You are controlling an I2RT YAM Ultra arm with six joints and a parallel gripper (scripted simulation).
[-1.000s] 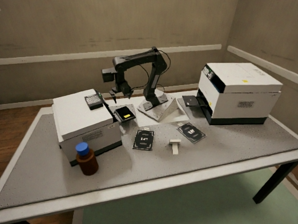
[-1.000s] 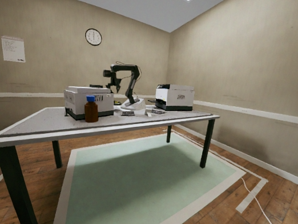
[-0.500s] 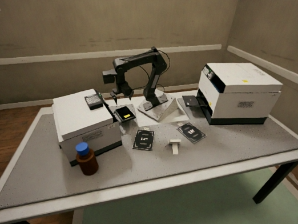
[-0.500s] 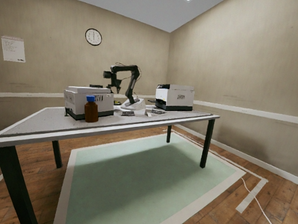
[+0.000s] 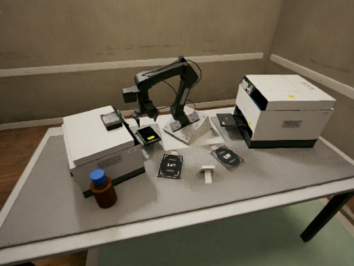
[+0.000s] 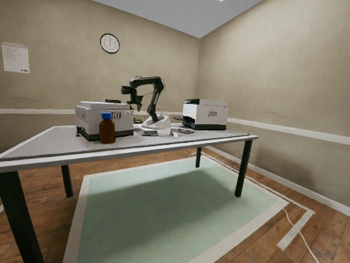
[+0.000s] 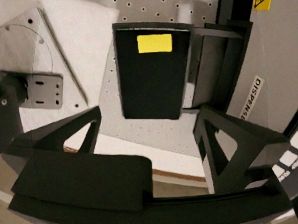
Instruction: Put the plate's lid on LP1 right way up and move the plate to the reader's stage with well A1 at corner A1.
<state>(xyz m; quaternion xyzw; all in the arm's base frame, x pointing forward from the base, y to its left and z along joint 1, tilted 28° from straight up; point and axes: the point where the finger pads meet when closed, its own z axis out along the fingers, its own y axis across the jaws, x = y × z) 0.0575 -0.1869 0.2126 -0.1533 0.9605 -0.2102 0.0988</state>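
Right now my hand is 70 mm above the lid. The rest, counted from my hand: clear well plate 80 mm below; brown capped bottle 320 mm ahead, 250 mm to the right, 50 mm below; LP1 pad 210 mm ahead, 160 mm below, 80 mm to the left.
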